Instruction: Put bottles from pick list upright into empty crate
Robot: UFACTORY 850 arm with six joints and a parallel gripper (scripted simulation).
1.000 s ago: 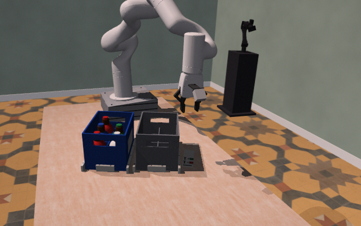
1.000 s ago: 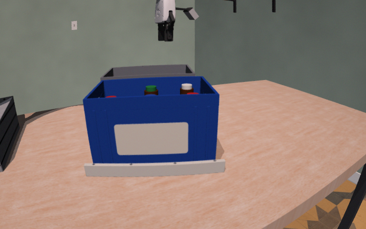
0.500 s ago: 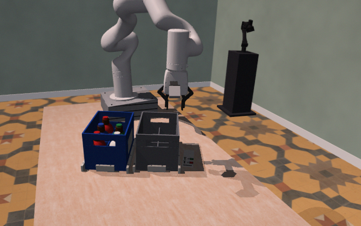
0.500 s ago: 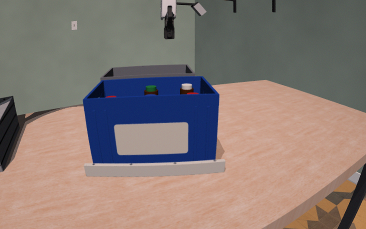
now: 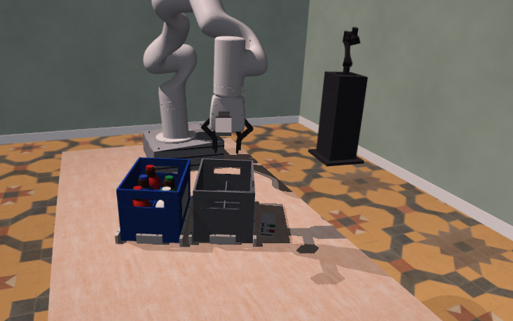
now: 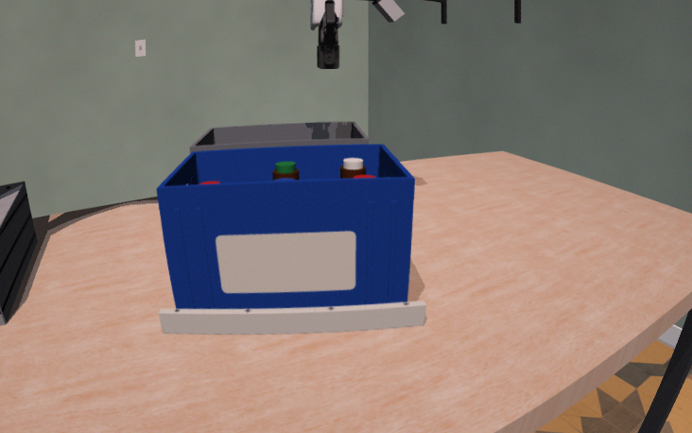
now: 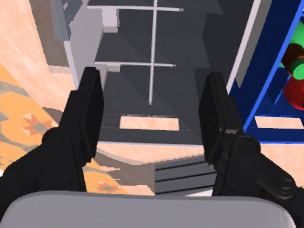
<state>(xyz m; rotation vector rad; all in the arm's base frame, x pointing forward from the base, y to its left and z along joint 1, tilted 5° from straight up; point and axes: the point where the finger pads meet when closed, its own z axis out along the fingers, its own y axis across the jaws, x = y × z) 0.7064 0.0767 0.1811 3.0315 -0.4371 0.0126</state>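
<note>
The red-label bottle is 50 mm behind my hand, 260 mm to the right of it and 210 mm below it. Round my hand: grey crate (80 mm behind, 20 mm to the left, 210 mm below); then white-cap bottle (30 mm behind, 180 mm to the right, 210 mm below); then green bottle (120 mm behind, 160 mm to the right, 210 mm below).
</note>
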